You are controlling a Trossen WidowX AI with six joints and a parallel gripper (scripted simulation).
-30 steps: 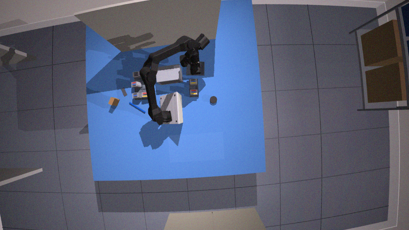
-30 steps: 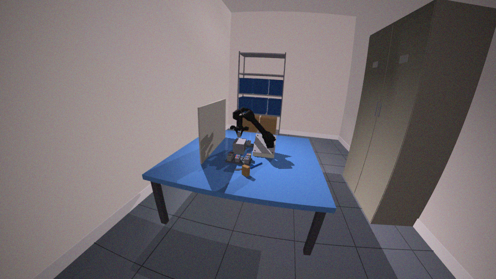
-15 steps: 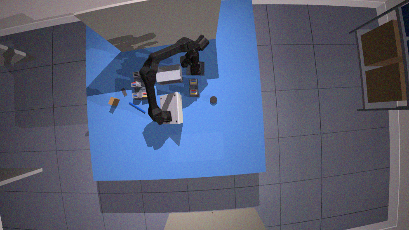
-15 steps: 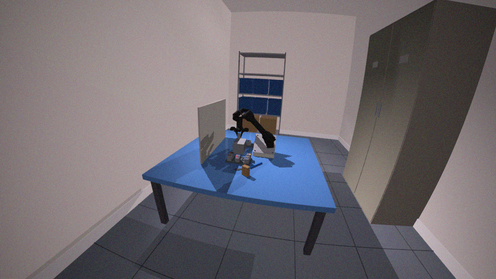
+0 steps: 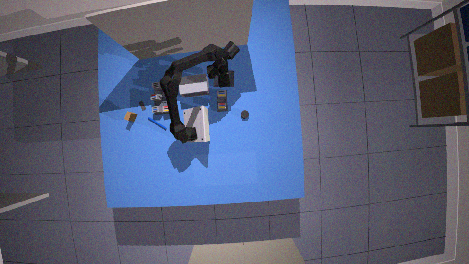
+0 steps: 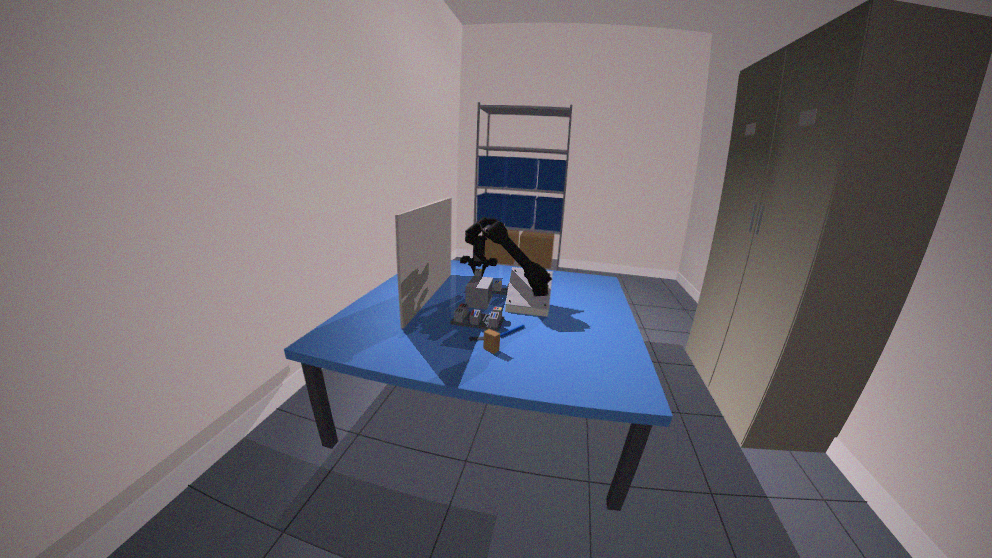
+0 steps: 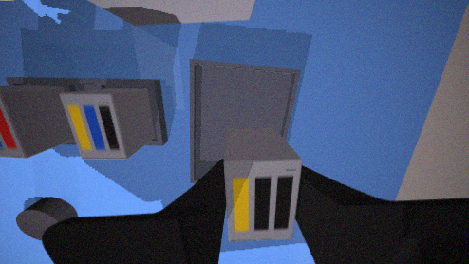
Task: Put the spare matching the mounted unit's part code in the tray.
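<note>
Right now my gripper tip is 10 mm past the shallow grey tray and 60 mm above it. From my gripper tip the other things lie so: dark cylinder 250 mm behind, 70 mm to the right, 50 mm below; then mounted unit 20 mm behind, 190 mm to the left, 10 mm below; then upright panel 220 mm ahead, 160 mm to the left, 160 mm above.
</note>
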